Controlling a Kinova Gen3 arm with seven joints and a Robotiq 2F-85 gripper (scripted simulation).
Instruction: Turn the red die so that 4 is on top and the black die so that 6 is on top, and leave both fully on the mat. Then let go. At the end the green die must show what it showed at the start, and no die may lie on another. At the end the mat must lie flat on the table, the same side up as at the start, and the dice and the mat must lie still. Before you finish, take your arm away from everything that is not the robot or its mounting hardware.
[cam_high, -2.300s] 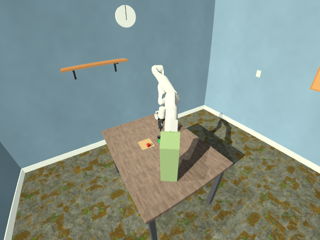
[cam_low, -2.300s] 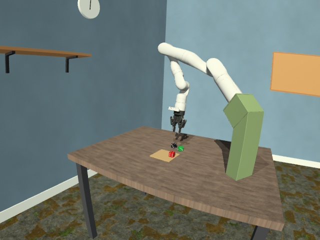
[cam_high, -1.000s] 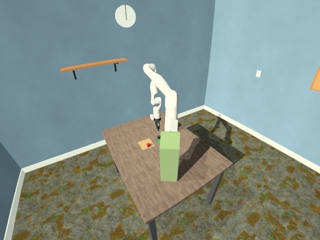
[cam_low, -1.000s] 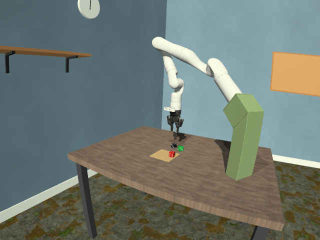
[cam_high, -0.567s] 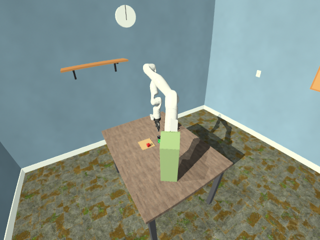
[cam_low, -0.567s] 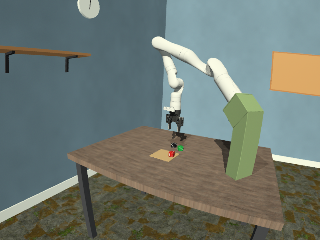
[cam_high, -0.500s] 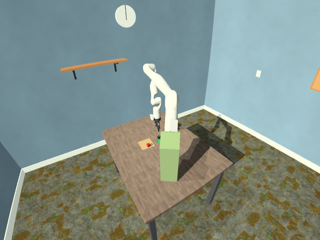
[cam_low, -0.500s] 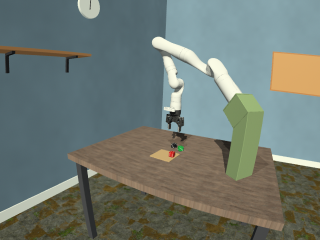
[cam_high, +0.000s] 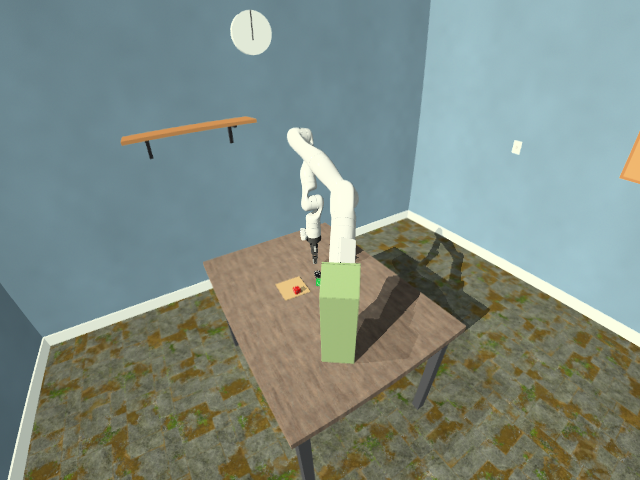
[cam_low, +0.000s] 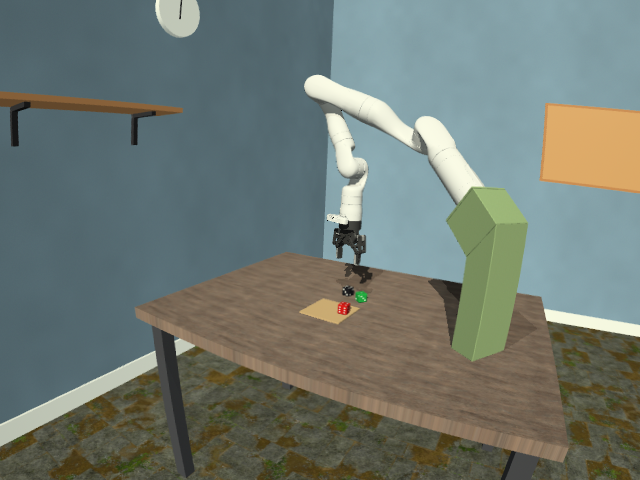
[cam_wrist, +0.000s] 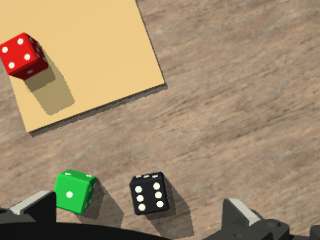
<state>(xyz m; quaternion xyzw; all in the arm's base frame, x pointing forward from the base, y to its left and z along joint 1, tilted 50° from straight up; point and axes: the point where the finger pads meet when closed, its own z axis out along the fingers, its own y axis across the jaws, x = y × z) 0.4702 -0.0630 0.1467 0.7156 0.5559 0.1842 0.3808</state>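
The black die lies 1 cm to the right of my hand and 12 cm below it. The rest, counted from my hand: tan mat (1 cm behind, 15 cm to the left, 13 cm below); then green die (6 cm behind, 1 cm to the left, 12 cm below); then red die (6 cm behind, 14 cm to the left, 11 cm below).
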